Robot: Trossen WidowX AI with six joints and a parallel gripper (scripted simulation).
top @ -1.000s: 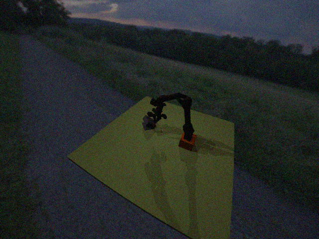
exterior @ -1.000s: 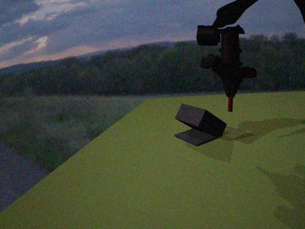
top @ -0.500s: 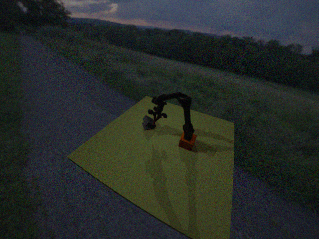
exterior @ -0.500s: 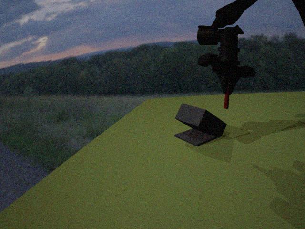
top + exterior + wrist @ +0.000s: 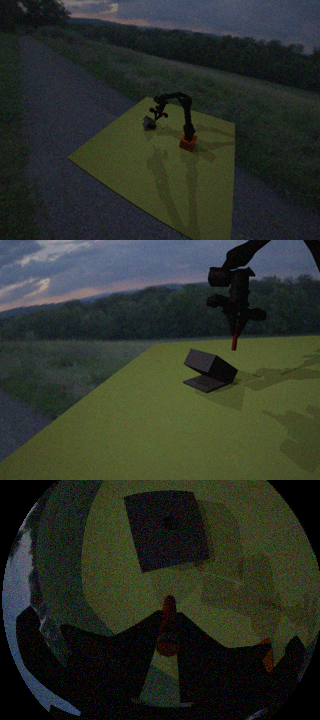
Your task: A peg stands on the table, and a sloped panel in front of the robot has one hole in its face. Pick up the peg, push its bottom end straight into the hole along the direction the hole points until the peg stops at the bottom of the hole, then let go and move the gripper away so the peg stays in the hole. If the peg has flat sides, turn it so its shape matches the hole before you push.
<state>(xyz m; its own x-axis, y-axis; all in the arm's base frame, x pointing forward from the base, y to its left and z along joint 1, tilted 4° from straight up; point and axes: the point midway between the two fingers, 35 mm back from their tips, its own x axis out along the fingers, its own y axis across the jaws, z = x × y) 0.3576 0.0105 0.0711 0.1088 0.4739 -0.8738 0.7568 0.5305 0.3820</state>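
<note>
The dark sloped panel lies 100 mm below my gripper tip, 90 mm ahead of it and 30 mm to the right of it. Round my gripper tip: red peg 20 mm above, 10 mm to the right.
</note>
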